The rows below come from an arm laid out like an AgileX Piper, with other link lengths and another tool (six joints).
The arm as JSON. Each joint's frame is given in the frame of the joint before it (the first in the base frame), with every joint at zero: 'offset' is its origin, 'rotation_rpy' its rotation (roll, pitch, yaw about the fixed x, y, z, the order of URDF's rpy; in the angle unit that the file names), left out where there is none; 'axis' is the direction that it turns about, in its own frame. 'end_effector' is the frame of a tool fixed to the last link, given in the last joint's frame.
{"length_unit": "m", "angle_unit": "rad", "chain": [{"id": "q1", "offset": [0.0, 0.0, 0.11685], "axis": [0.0, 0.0, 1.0]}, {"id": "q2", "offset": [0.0, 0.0, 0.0], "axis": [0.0, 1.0, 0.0]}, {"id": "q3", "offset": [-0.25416, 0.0, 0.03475], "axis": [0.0, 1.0, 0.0]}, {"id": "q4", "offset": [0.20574, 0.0, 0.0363], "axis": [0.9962, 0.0, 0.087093]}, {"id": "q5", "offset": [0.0, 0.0, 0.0], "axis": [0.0, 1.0, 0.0]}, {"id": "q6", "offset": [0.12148, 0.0, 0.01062], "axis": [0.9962, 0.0, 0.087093]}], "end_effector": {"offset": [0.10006, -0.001, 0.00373], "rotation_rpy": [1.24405, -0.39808, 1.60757]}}
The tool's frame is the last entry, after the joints.
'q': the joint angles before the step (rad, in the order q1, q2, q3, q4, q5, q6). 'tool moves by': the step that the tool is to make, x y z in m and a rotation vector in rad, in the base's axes. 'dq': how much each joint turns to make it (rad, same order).
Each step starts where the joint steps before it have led.
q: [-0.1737, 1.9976, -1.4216, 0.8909, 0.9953, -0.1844]
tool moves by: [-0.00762, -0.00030, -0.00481, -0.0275, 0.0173, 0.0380]
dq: [0.0051, 0.0000, -0.0003, -0.0420, 0.0196, 0.0000]
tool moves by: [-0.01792, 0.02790, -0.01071, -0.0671, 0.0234, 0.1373]
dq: [0.0986, 0.0020, -0.0001, -0.0846, 0.0103, 0.0100]
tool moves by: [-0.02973, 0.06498, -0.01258, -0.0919, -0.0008, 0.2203]
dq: [0.2299, 0.0052, -0.0028, -0.1013, -0.0330, 0.0468]
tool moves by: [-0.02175, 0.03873, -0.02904, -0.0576, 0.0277, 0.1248]
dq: [0.1447, 0.0701, -0.0058, -0.0463, -0.0444, 0.0234]
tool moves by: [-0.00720, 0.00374, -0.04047, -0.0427, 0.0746, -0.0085]
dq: [0.0272, 0.1072, 0.0000, -0.0077, -0.0412, 0.0234]
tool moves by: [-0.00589, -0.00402, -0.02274, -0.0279, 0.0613, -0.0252]
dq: [-0.0011, 0.0612, 0.0000, -0.0069, -0.0081, 0.0280]
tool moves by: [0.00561, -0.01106, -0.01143, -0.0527, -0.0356, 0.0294]
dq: [0.0000, 0.0173, -0.0020, -0.0645, -0.0372, -0.0013]
